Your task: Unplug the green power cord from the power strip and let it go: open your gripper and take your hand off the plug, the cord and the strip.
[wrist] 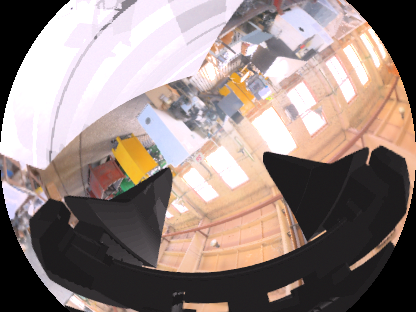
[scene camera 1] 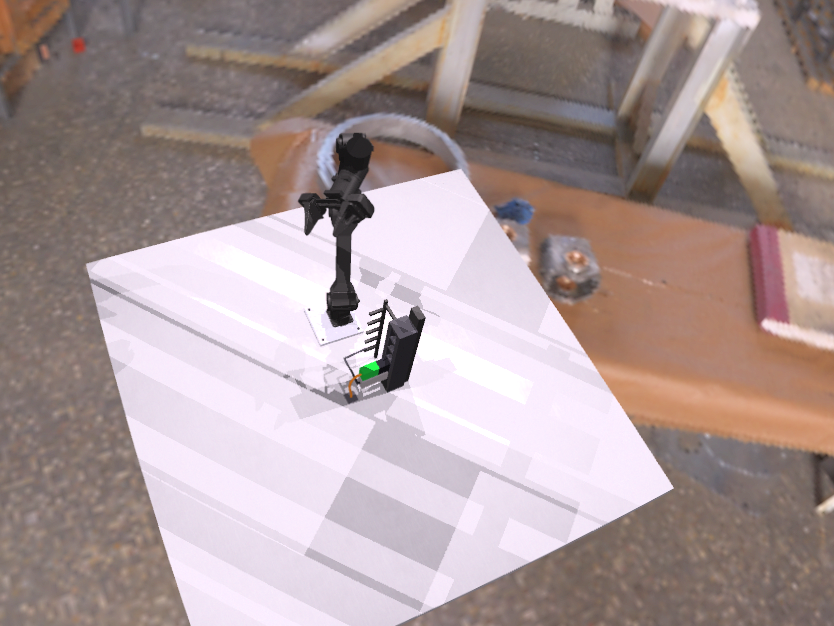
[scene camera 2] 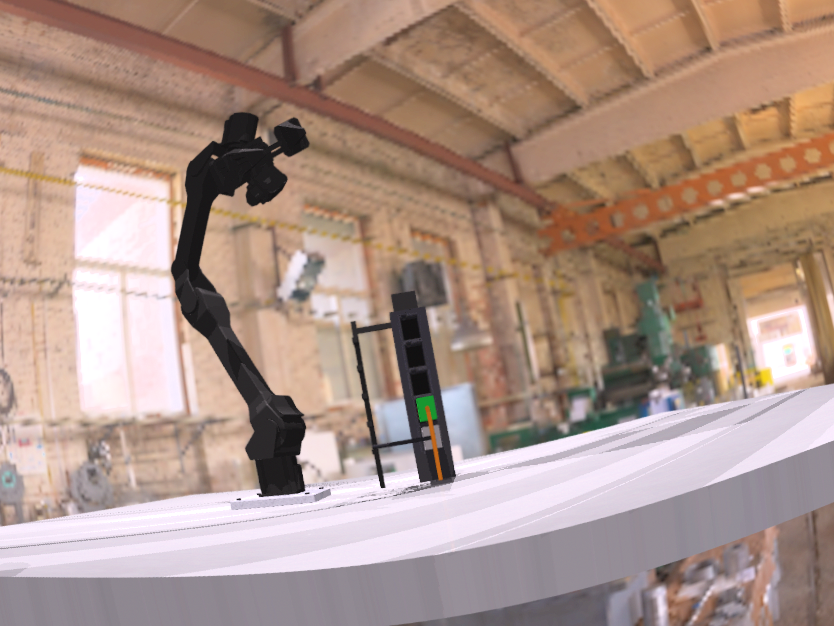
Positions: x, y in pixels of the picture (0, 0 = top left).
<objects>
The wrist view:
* my gripper: 218, 164
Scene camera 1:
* my gripper: 319, 235
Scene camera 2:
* my gripper: 284, 141
</objects>
